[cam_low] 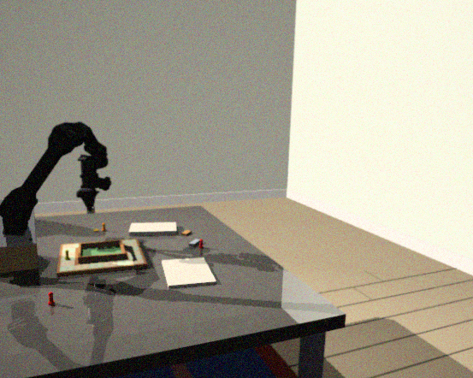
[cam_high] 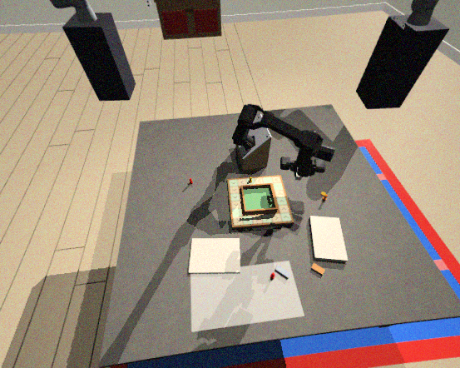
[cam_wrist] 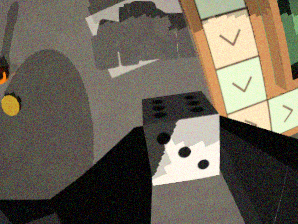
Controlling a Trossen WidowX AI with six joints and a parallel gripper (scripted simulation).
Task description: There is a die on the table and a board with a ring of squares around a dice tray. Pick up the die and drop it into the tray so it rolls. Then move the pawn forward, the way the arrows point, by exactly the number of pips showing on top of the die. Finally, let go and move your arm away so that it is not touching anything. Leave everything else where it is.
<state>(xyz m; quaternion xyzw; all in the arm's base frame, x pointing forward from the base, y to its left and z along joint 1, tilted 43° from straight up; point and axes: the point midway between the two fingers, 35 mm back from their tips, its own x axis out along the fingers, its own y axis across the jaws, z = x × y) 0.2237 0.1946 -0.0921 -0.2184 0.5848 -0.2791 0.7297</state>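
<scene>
My gripper tip is 210 mm to the left of the yellow pawn, 100 mm above it and 80 mm past it. The rest, counted from my gripper tip: orange block 390 mm ahead, 130 mm below, 30 mm to the left; white die right at my gripper tip; green dice tray 180 mm to the right, 120 mm below, 40 mm ahead.
</scene>
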